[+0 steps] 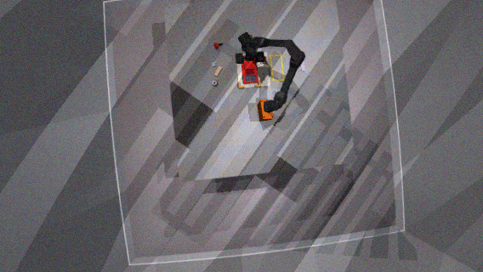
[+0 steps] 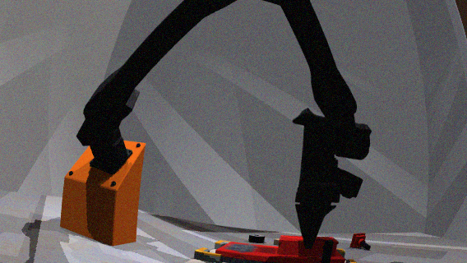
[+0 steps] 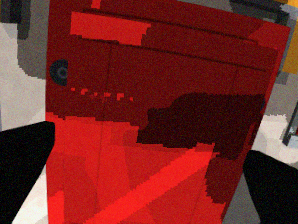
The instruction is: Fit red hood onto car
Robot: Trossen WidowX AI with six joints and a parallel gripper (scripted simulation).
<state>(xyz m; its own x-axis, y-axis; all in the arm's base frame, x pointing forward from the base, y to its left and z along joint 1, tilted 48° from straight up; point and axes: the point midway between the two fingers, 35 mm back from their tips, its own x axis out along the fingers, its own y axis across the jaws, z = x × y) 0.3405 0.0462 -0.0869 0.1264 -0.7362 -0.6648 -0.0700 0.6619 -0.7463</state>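
Now: gripper tip right at the red hood. From my gripper tip the other things lie so: grey part: 25 cm to the left, 3 cm below, 1 cm ahead; tan block: 22 cm to the left, 5 cm behind, 3 cm below.
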